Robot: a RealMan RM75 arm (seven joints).
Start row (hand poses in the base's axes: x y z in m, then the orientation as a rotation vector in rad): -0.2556, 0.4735, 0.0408, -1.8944, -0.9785, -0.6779
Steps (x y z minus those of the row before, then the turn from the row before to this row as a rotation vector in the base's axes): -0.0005, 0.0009, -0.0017, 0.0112, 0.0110, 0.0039; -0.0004, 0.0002, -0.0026, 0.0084, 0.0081, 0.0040; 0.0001, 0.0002, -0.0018, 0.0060, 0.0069, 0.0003; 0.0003, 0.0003, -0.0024, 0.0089, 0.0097, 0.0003; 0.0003, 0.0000, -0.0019, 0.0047, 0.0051, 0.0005; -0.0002, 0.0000, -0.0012, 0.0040, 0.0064, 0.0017; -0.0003, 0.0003, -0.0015, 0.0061, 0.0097, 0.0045; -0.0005, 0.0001, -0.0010, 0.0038, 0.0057, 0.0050; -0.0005, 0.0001, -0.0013, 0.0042, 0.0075, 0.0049; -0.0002, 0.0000, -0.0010, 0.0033, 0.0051, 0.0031; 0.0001, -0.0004, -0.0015, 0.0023, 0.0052, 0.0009; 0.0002, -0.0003, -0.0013, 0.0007, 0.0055, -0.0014; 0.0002, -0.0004, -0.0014, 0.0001, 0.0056, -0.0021; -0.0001, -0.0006, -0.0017, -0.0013, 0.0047, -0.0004; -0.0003, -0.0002, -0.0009, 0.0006, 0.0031, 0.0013; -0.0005, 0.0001, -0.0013, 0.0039, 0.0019, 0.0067; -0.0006, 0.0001, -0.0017, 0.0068, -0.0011, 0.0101
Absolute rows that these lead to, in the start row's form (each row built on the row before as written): -0.2561, 0.4744, 0.0391, -1.8841, -0.9693, -0.6687; -0.2565, 0.4746, 0.0365, -1.8757, -0.9635, -0.6613; -0.2564, 0.4748, 0.0347, -1.8714, -0.9564, -0.6565; -0.2561, 0.4751, 0.0323, -1.8650, -0.9461, -0.6500; -0.2558, 0.4751, 0.0304, -1.8614, -0.9410, -0.6464; -0.2560, 0.4751, 0.0292, -1.8579, -0.9364, -0.6405; -0.2563, 0.4754, 0.0277, -1.8515, -0.9311, -0.6304; -0.2568, 0.4755, 0.0267, -1.8462, -0.9299, -0.6231; -0.2573, 0.4756, 0.0254, -1.8408, -0.9273, -0.6143; -0.2575, 0.4756, 0.0244, -1.8369, -0.9251, -0.6086; -0.2574, 0.4752, 0.0229, -1.8351, -0.9214, -0.6038; -0.2572, 0.4749, 0.0216, -1.8361, -0.9162, -0.5996; -0.2570, 0.4745, 0.0202, -1.8380, -0.9106, -0.5955; -0.2571, 0.4739, 0.0185, -1.8401, -0.9077, -0.5907; -0.2574, 0.4737, 0.0176, -1.8393, -0.9065, -0.5871; -0.2579, 0.4738, 0.0163, -1.8324, -0.9093, -0.5825; -0.2585, 0.4739, 0.0146, -1.8206, -0.9158, -0.5797
